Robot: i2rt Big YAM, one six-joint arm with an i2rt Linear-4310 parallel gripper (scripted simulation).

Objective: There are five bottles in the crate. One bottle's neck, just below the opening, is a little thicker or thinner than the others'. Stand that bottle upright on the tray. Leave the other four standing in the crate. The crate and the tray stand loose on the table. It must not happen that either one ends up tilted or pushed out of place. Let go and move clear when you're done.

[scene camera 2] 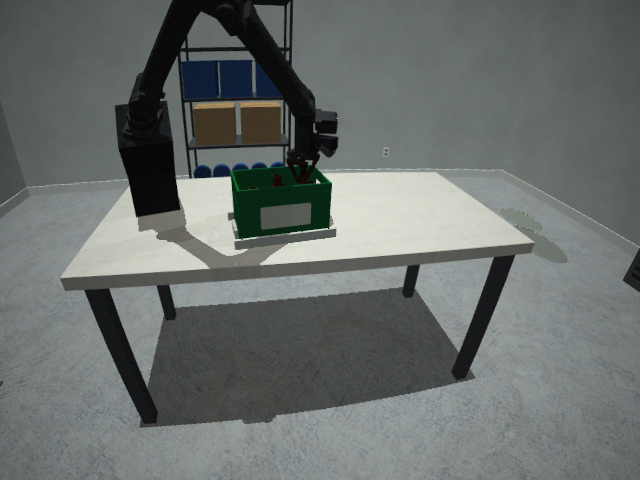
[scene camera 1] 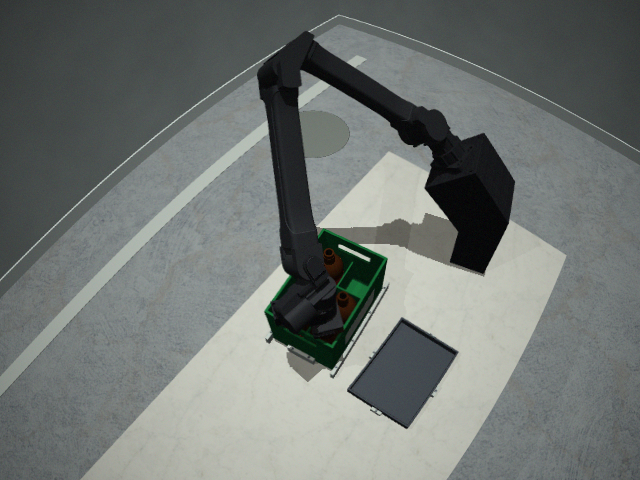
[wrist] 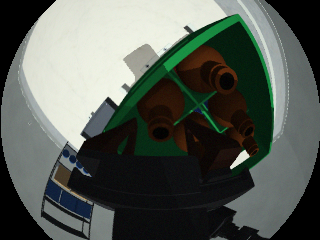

Scene:
crate: scene camera 2; scene camera 1 358,273; wrist
same spot on crate: (wrist: pixel 237 45) = (scene camera 2: pixel 320 193)

